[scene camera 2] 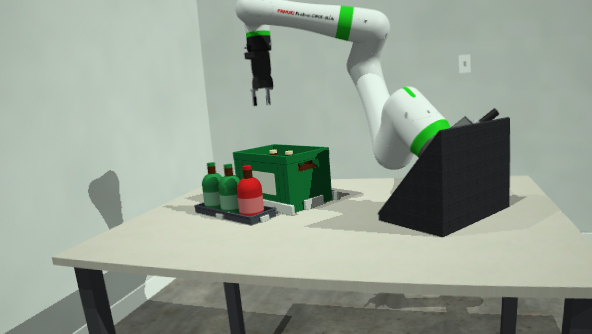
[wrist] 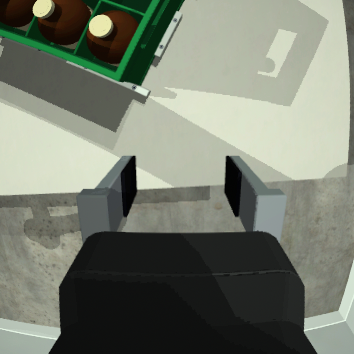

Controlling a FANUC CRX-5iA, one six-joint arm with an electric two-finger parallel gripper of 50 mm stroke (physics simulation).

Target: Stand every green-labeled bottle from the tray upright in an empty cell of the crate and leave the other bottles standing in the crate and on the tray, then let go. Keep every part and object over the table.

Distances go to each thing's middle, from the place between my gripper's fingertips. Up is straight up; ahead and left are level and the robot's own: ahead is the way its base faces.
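I am looking at the red bottle [scene camera 2: 249, 190]. My hand is 240 mm above the bottle, and it is also 420 mm to the right of it.
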